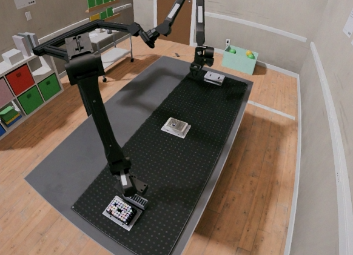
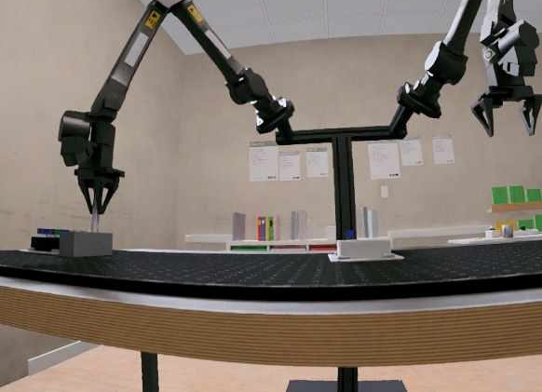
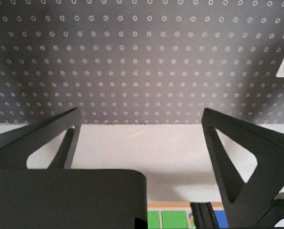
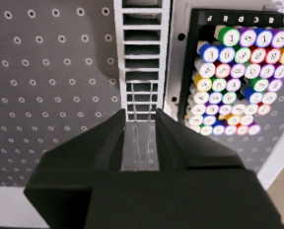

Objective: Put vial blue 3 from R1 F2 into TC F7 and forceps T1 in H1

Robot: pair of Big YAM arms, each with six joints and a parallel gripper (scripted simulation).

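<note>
My right hand is 3 cm short of the grey holder H1 and 8 cm above it.
</note>
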